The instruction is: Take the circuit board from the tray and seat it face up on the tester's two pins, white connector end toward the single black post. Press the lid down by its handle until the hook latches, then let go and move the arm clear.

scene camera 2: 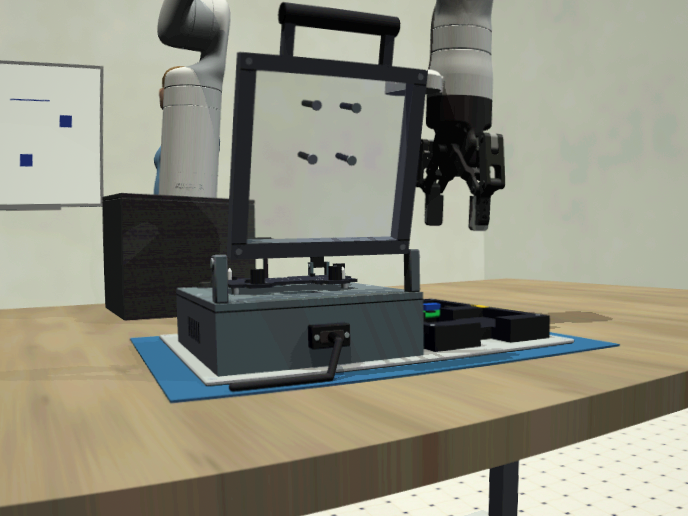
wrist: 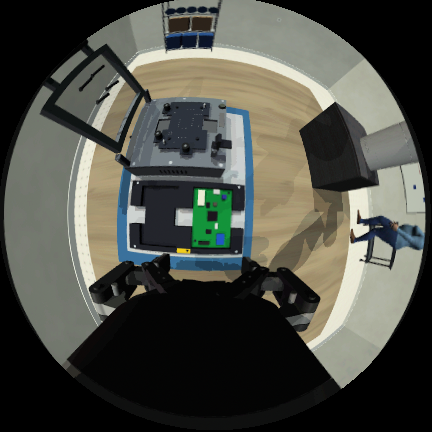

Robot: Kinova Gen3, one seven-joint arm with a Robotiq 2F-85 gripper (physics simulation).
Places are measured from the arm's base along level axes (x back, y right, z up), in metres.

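Pixels of known places: gripper, fingertip midpoint: (scene camera 2: 454, 228) (wrist: 205, 263); arm's base, link origin: (scene camera 2: 187, 198) (wrist: 366, 153).
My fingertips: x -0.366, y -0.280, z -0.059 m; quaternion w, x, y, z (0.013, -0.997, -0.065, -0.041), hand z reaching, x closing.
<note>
For each thing: its middle in the pictures, then the offset to it from my fingertips. "spot": a spot on its surface instead. Level surfaces: height alone.
- green circuit board, body centre: (scene camera 2: 409, 310) (wrist: 211, 217) dx +0.009, dy +0.055, dz -0.092 m
- tester's dark nest plate, body centre: (scene camera 2: 289, 281) (wrist: 181, 123) dx -0.078, dy +0.209, dz -0.049 m
- black post, body centre: (wrist: 185, 147) dx -0.057, dy +0.155, dz -0.040 m
- latch hook, body centre: (scene camera 2: 314, 252) (wrist: 222, 142) dx -0.002, dy +0.166, dz -0.024 m
- white board, surface spot: (wrist: 236, 165) spot: dx +0.044, dy +0.173, dz -0.109 m
- blue mat, surface height: dz -0.113 m
- black cable, surface spot: (scene camera 2: 283, 383) spot: dx -0.223, dy +0.245, dz -0.111 m
- yellow tag, surface spot: (wrist: 183, 250) spot: dx -0.033, dy -0.013, dz -0.087 m
The green circuit board (scene camera 2: 432, 313) (wrist: 204, 222) lies face up in the right part of the black tray (scene camera 2: 452, 336) (wrist: 239, 200) in the wrist view, its white connector (wrist: 201, 197) at the end nearer the tester (scene camera 2: 266, 338) (wrist: 200, 164). The tester's dark nest plate (wrist: 186, 125) carries no board; one black post (wrist: 186, 147) stands at its tray-side edge, two others along the hinge side. The lid (scene camera 2: 242, 155) (wrist: 82, 128) stands upright, its handle (scene camera 2: 338, 19) on top. The latch hook (wrist: 220, 143) is opposite the hinges. My gripper (scene camera 2: 456, 219) (wrist: 205, 263) is open and empty, well above the tray.
The tester and tray stand on a white board (wrist: 236, 165) over a blue mat (scene camera 2: 161, 366) (wrist: 250, 150). A black cable (scene camera 2: 283, 383) leaves the tester's back. A dark pedestal (scene camera 2: 166, 255) (wrist: 332, 150) carries the arm base. A yellow tag (wrist: 183, 250) is on the tray edge.
</note>
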